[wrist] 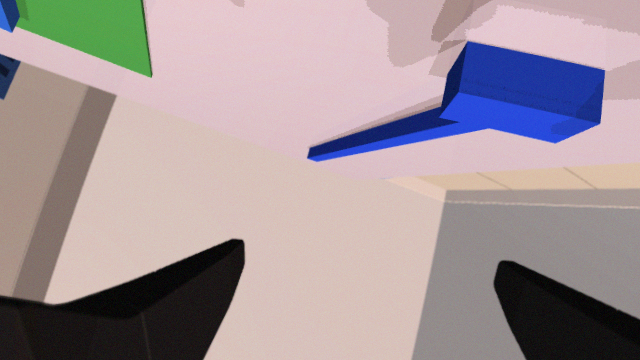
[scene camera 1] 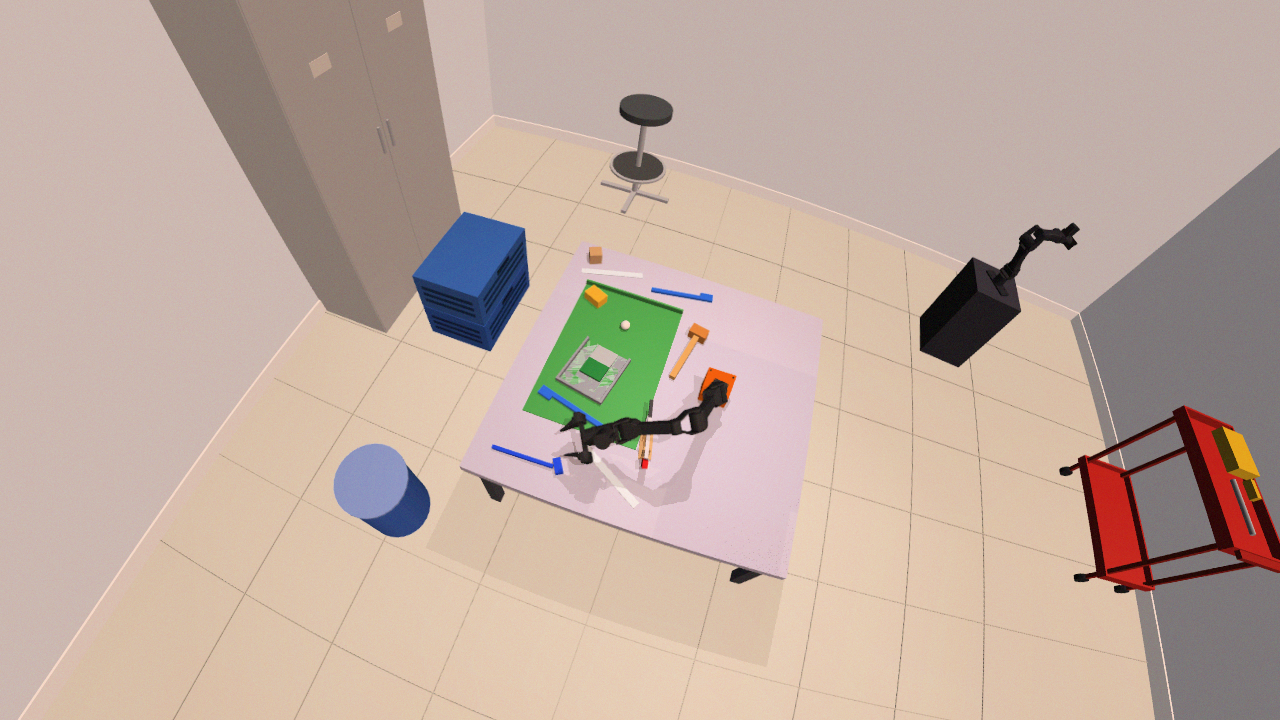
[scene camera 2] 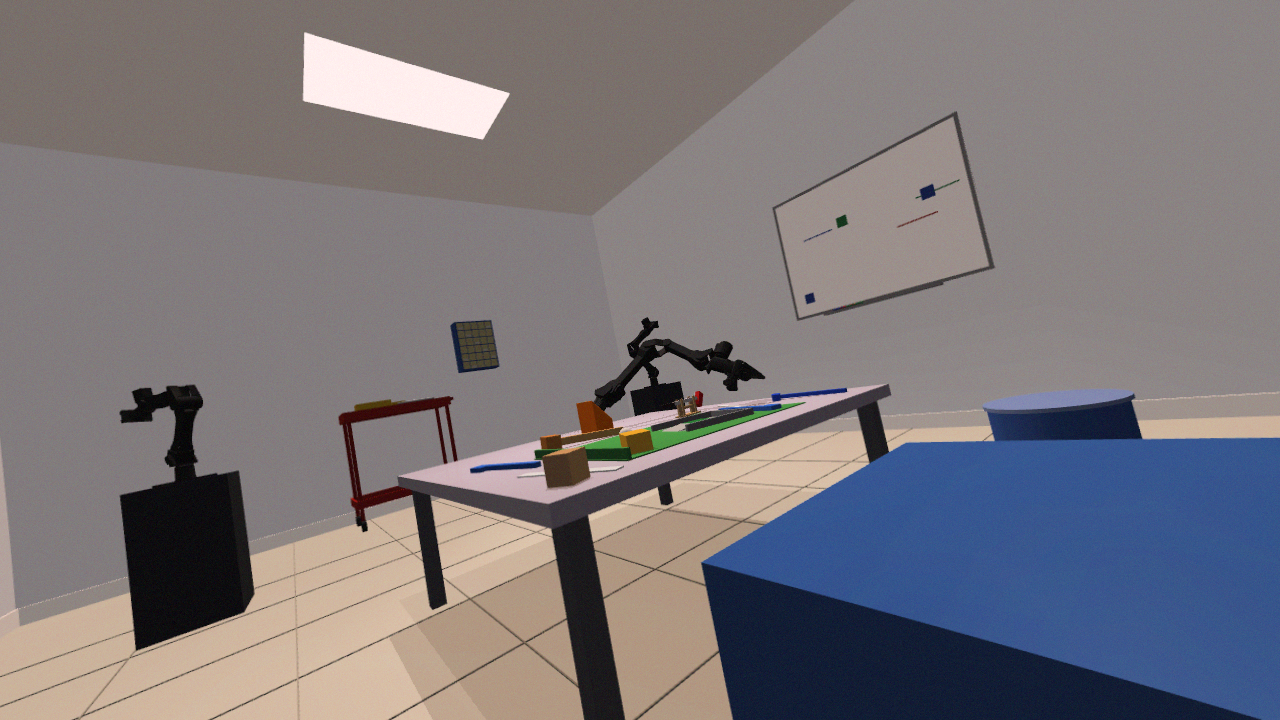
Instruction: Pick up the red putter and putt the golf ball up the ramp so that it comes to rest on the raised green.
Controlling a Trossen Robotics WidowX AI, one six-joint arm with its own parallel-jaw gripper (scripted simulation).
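Note:
Blue putter [wrist: 549, 100] present. Also a wooden mallet [scene camera 2: 552, 441], which is out of frame in the wrist view, and a tan cube [scene camera 2: 567, 467], likewise out of frame in the wrist view. The gripper [scene camera 1: 562, 443] [scene camera 2: 763, 376] [wrist: 369, 262] is open and empty, holding nothing.

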